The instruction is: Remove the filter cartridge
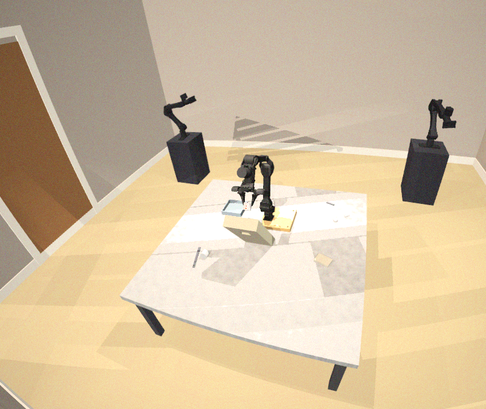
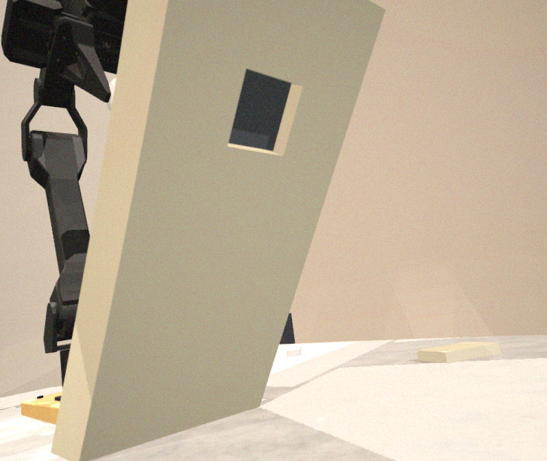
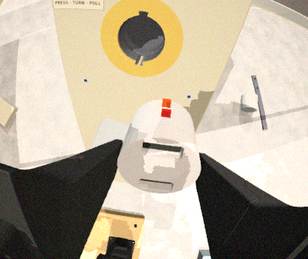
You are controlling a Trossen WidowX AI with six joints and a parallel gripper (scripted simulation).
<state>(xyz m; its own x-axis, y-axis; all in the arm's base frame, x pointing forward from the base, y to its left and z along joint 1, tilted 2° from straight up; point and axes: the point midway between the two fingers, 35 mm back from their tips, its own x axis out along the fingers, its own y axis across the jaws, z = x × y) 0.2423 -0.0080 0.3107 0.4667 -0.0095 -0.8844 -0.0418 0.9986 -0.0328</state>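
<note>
Right now my gripper tip is 310 mm past the blue-grey tray, 300 mm above it and 270 mm to the left of it. The rest, counted from my gripper tip: cream block: 440 mm to the left, 300 mm below, 20 mm ahead; then cream service panel: 120 mm below, 70 mm ahead, 30 mm to the left; then pale grey filter cartridge: right at my gripper tip.
</note>
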